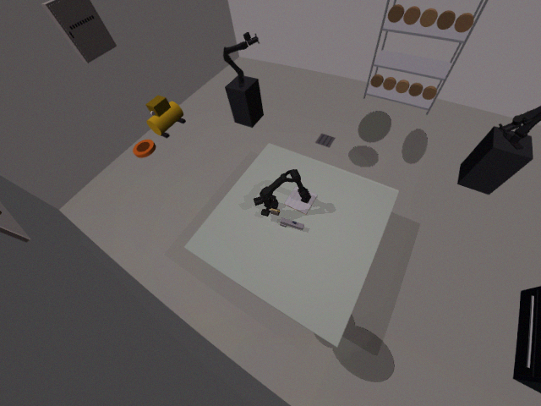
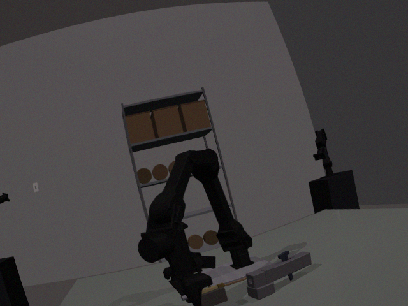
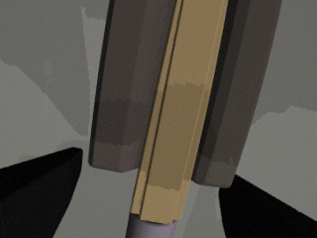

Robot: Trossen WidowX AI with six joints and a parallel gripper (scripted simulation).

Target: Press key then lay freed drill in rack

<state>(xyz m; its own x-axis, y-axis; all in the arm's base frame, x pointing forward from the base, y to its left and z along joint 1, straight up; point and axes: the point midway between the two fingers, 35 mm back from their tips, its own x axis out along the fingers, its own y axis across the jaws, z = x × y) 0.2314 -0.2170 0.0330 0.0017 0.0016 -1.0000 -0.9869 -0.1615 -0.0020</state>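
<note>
Right now my gripper tip is 4 cm to the right of the drill, 3 cm below it and 1 cm past it. Round my gripper tip: dark grey rack: 5 cm to the left, 1 cm behind, 1 cm above; dark t-shaped piece: 25 cm to the left, 4 cm above, 3 cm ahead; grey housing block: 22 cm to the left, 4 cm ahead, 2 cm above.
</note>
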